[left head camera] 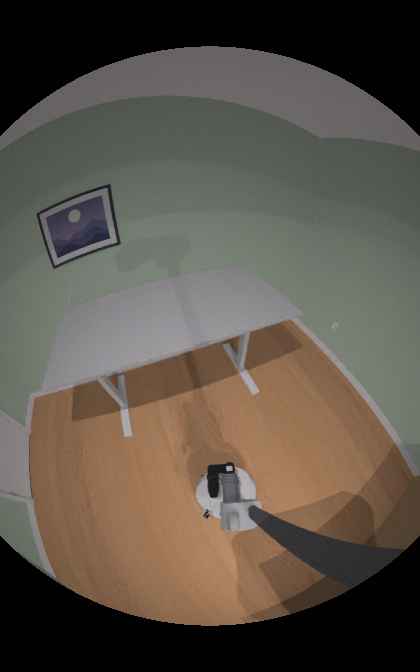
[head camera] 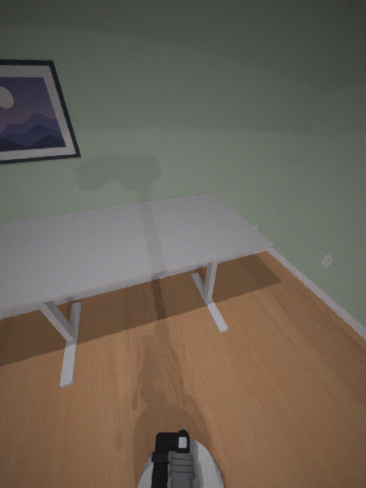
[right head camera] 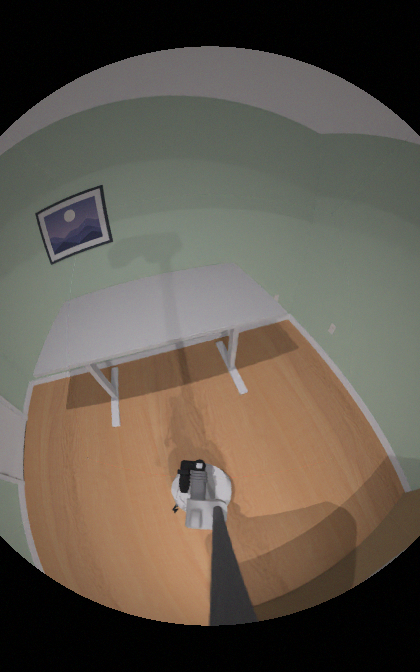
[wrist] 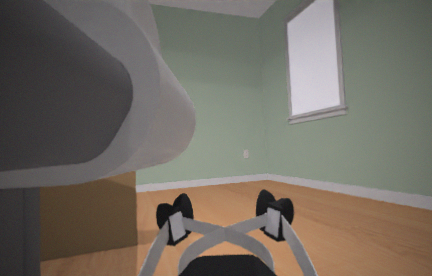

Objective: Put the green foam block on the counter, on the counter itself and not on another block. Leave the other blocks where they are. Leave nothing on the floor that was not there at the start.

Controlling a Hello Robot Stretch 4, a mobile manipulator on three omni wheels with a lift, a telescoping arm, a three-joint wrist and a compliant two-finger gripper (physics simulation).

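Frame: origin at the robot's base, x left, y back, z up, level; metres.
Seen in the pictures: gripper, fingertip midpoint: [wrist: 224, 207].
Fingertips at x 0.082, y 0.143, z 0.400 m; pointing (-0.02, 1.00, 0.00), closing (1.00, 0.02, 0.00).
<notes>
A point is followed by its place in that frame.
The green foam block and the other blocks do not show in these views. My gripper [wrist: 224, 207] @[x 0.082, y 0.143, z 0.400 m] is open, its two dark fingertips apart with nothing between them, low above the wood floor. It also shows very small beside the base in the left head view [left head camera: 206, 514] and the right head view [right head camera: 175, 509]. Part of the side of a brown, box-shaped counter [wrist: 90, 220] @[x -0.622, y 1.201, z 0.130 m] shows at the left of the wrist view, partly hidden by the robot's own body. Its side also shows at the lower right in the left head view [left head camera: 405, 520] and right head view [right head camera: 395, 525]; its top is out of view.
A long white table [head camera: 115, 245] @[x 0.387, y -0.851, z 0.923 m] [left head camera: 150, 320] [right head camera: 135, 315] stands in front of the base against the green wall, its feet reaching out on the floor. A framed picture [head camera: 30, 112] @[x 0.846, y -1.230, z 1.507 m] [left head camera: 80, 227] [right head camera: 75, 225] hangs above it. A window [wrist: 315, 60] @[x 1.082, y 2.719, z 1.360 m] is at the wrist view's right.
</notes>
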